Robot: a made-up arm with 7 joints.
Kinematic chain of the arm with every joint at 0, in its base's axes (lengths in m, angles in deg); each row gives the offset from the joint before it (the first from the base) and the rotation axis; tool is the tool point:
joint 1: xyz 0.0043 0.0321 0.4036 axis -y
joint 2: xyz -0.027 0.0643 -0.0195 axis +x
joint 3: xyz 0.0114 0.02 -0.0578 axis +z
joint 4: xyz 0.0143 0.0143 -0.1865 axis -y
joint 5: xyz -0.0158 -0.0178 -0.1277 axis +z
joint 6: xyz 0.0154 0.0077 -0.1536 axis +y
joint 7: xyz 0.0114 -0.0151 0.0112 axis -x
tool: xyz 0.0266 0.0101 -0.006
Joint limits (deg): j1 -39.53..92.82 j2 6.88..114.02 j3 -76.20..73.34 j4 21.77..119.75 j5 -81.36..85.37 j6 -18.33..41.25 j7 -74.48..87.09
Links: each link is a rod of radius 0.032 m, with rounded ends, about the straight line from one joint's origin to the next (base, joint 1, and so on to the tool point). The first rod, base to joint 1, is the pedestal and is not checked.
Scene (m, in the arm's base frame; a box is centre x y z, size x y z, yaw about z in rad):
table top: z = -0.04
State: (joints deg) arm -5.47 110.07 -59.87 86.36 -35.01 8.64 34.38
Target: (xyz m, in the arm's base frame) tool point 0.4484 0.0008 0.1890
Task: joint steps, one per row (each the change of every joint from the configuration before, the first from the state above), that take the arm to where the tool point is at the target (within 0.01 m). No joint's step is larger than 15 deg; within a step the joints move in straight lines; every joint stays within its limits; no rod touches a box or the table.
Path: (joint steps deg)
1: 8.33 -13.49 0.45 -5.08 -0.65 3.60 0.55
2: 8.34 -13.49 0.45 -5.09 -0.64 3.59 0.54
3: 8.33 -13.49 0.44 -5.08 -0.65 3.60 0.55
4: 8.33 -13.49 0.45 -5.09 -0.64 3.59 0.55
5: 8.34 -13.49 0.45 -5.08 -0.65 3.60 0.55
6: 8.33 -13.49 0.45 -5.09 -0.65 3.59 0.54
7: 8.33 -13.48 0.44 -5.08 -0.64 3.60 0.55

